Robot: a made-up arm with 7 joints. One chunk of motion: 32 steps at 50 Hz.
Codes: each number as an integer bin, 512 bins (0 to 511) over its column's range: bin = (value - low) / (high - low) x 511, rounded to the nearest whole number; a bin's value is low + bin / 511 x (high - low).
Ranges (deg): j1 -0.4..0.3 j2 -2.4..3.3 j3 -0.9..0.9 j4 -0.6..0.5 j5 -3.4..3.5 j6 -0.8..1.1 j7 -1..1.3
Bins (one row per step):
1: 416 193 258 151 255 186 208
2: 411 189 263 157 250 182 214
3: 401 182 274 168 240 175 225
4: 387 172 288 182 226 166 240
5: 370 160 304 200 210 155 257
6: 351 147 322 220 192 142 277
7: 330 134 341 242 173 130 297
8: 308 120 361 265 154 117 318
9: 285 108 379 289 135 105 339
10: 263 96 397 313 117 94 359
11: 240 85 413 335 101 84 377
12: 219 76 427 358 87 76 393
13: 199 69 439 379 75 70 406
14: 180 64 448 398 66 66 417
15: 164 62 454 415 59 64 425
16: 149 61 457 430 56 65 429
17: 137 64 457 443 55 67 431
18: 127 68 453 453 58 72 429
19: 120 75 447 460 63 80 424
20: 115 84 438 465 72 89 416
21: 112 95 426 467 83 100 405
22: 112 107 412 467 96 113 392
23: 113 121 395 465 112 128 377
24: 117 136 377 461 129 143 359
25: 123 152 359 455 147 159 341
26: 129 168 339 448 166 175 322
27: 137 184 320 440 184 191 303
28: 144 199 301 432 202 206 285
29: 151 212 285 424 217 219 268
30: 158 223 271 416 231 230 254
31: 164 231 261 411 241 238 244
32: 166 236 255 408 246 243 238
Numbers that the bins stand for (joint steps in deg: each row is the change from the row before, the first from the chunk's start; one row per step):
1: 0.170 -0.247 0.009 -0.275 0.043 -0.108 -0.064
2: 0.163 -0.292 0.026 -0.262 -0.024 -0.123 -0.037
3: 0.149 -0.370 0.065 -0.238 -0.159 -0.149 0.013
4: 0.130 -0.481 0.114 -0.208 -0.348 -0.183 0.080
5: 0.107 -0.615 0.171 -0.169 -0.564 -0.224 0.157
6: 0.081 -0.760 0.234 -0.126 -0.807 -0.272 0.247
7: 0.052 -0.905 0.301 -0.079 -1.064 -0.317 0.337
8: 0.022 -1.061 0.372 -0.030 -1.321 -0.365 0.431
9: -0.010 -1.195 0.435 0.022 -1.577 -0.410 0.526
10: -0.040 -1.329 0.498 0.074 -1.820 -0.450 0.616
11: -0.071 -1.452 0.555 0.121 -2.036 -0.488 0.697
12: -0.100 -1.552 0.604 0.171 -2.225 -0.517 0.769
13: -0.127 -1.630 0.646 0.216 -2.387 -0.540 0.827
14: -0.153 -1.686 0.678 0.257 -2.509 -0.555 0.877
15: -0.175 -1.708 0.699 0.293 -2.603 -0.562 0.913
16: -0.196 -1.720 0.710 0.326 -2.644 -0.558 0.931
17: -0.212 -1.686 0.710 0.354 -2.657 -0.551 0.940
18: -0.226 -1.641 0.696 0.375 -2.617 -0.532 0.931
19: -0.236 -1.563 0.675 0.390 -2.549 -0.503 0.908
20: -0.242 -1.463 0.643 0.401 -2.428 -0.469 0.872
21: -0.247 -1.340 0.601 0.405 -2.279 -0.428 0.823
22: -0.247 -1.206 0.551 0.405 -2.104 -0.380 0.764
23: -0.245 -1.050 0.491 0.401 -1.888 -0.324 0.697
24: -0.240 -0.883 0.428 0.392 -1.658 -0.268 0.616
25: -0.232 -0.705 0.365 0.379 -1.415 -0.209 0.535
26: -0.223 -0.526 0.294 0.364 -1.159 -0.149 0.449
27: -0.212 -0.348 0.227 0.347 -0.915 -0.090 0.364
28: -0.203 -0.180 0.160 0.330 -0.672 -0.034 0.283
29: -0.193 -0.035 0.104 0.313 -0.470 0.014 0.206
30: -0.184 0.087 0.055 0.295 -0.281 0.055 0.143
31: -0.175 0.177 0.019 0.285 -0.146 0.085 0.098
32: -0.173 0.232 -0.002 0.278 -0.078 0.104 0.071

